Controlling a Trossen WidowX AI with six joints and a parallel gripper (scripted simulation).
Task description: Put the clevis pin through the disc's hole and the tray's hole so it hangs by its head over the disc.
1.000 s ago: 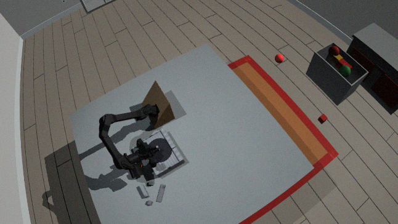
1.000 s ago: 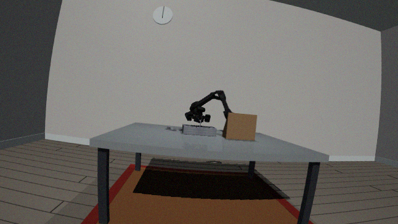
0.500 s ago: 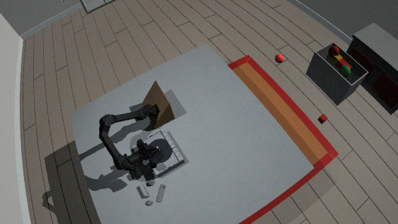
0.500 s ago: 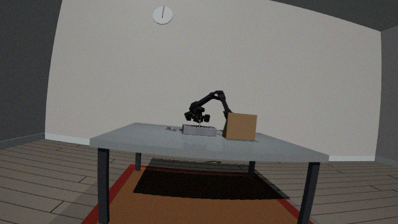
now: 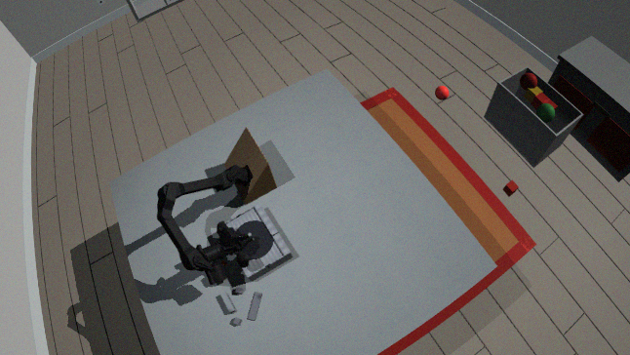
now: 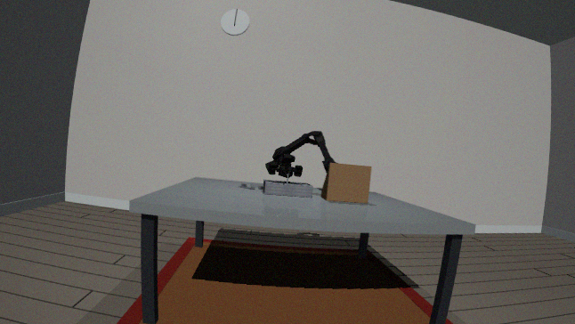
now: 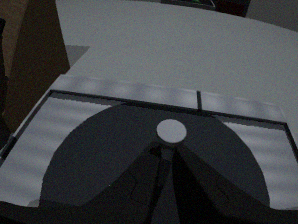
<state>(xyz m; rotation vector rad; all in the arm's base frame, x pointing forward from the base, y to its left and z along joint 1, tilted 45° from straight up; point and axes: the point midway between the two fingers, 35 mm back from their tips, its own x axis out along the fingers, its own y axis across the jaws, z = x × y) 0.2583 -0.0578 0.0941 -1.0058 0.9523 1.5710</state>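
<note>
The rimmed steel tray is 50 mm below my gripper tip. Also, from my gripper tip: dark aluminium disc 30 mm below; steel clevis pin 10 mm below.
</note>
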